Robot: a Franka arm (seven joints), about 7 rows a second.
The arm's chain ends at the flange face. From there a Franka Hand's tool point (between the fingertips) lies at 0.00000 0.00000 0.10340 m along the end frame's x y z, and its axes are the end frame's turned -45 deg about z.
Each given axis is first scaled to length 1.
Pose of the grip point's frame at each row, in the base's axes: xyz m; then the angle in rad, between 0 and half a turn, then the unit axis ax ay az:
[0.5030 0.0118 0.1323 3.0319 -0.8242 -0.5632 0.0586]
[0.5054 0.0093 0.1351 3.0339 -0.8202 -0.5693 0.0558]
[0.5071 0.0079 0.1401 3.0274 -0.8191 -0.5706 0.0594]
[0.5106 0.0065 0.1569 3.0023 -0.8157 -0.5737 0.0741]
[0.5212 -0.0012 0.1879 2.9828 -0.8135 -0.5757 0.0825]
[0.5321 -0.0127 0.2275 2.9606 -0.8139 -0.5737 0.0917]
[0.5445 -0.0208 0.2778 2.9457 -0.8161 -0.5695 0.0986]
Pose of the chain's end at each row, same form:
[0.5193 0.0093 0.2344 3.0851 -0.9759 -0.2047 0.0751]
[0.5212 0.0067 0.2373 3.0848 -0.9746 -0.2119 0.0721]
[0.5239 0.0052 0.2421 3.0815 -0.9739 -0.2135 0.0767]
[0.5313 0.0035 0.2582 3.0696 -0.9714 -0.2175 0.0950]
[0.5444 -0.0047 0.2886 3.0580 -0.9697 -0.2201 0.1064]
[0.5581 -0.0171 0.3275 3.0445 -0.9687 -0.2179 0.1191]
[0.5724 -0.0257 0.3772 3.0360 -0.9686 -0.2131 0.1283]

